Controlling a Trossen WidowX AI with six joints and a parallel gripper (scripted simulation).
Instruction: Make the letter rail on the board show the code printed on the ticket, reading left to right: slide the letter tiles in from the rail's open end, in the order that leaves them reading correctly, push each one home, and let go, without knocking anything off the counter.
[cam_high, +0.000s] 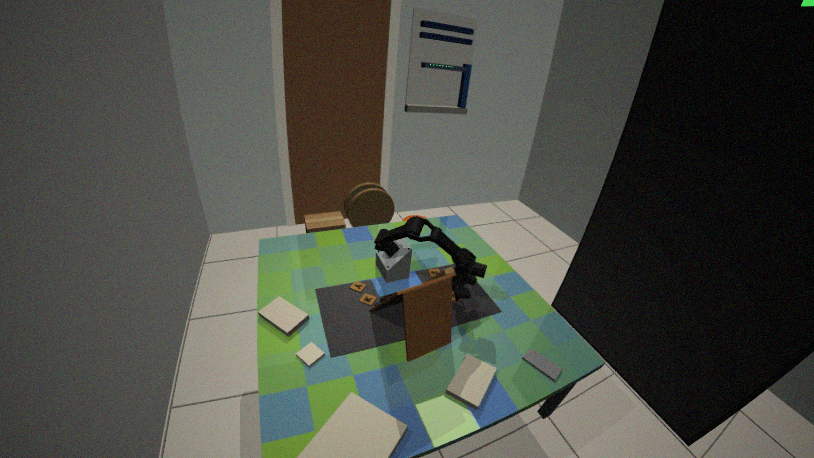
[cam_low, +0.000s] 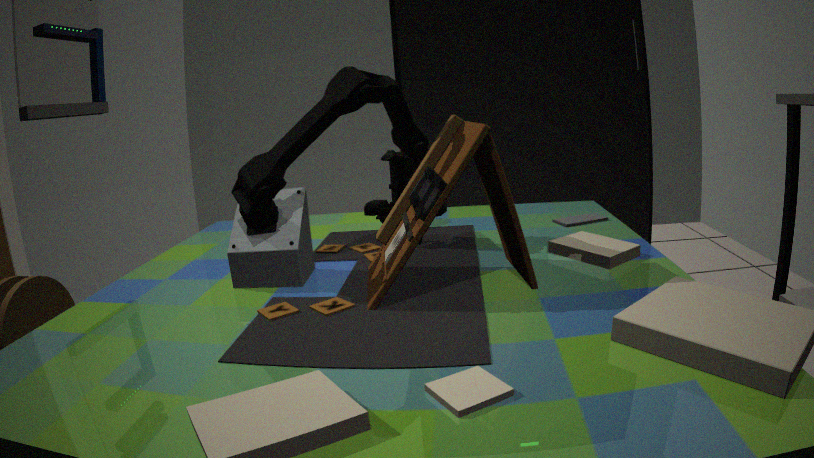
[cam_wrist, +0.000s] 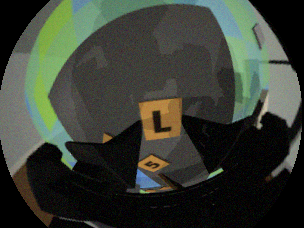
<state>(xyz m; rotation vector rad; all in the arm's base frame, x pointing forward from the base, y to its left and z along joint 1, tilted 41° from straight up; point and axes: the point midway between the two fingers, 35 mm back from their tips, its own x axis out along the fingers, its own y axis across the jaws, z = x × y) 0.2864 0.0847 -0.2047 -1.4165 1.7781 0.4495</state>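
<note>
My gripper tip is 10 cm past the orange letter tile marked f and 2 cm to the left of it. From my gripper tip the other things lie so: dark mat (22 cm to the right, 9 cm behind); then orange letter tile marked l (right at my gripper tip); then white ticket (28 cm to the right, 8 cm above, 2 cm behind).
</note>
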